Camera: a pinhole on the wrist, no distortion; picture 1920 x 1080 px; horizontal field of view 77.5 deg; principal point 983.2 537.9 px. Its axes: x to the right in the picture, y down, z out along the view. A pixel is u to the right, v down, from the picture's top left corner.
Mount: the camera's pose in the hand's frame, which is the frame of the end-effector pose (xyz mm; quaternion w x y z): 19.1 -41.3 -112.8 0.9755 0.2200 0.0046 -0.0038
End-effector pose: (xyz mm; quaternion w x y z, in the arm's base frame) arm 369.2 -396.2 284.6 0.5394 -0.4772 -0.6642 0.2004
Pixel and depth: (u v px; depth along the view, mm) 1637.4 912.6 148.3
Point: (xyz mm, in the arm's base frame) 310.0 -329.2 374.0
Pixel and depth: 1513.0 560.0 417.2
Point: 46.5 -253.8 471.2
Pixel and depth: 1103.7 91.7 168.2
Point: 288.6 -441.1 432.8
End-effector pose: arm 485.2 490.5 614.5 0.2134 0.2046 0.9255 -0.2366
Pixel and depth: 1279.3 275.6 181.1
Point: 367.2 366.3 610.5
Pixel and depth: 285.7 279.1 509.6
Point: 631.1 -33.3 633.8
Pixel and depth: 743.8 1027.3 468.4
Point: 626.8 209.2 359.2
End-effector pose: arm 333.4 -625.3 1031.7 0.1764 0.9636 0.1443 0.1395
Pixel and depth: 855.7 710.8 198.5
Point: 335.4 -559.1 922.4
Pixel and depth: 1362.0 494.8 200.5
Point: 400.5 -496.9 941.0
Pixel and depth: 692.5 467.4 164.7
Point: 297.9 -533.4 952.6
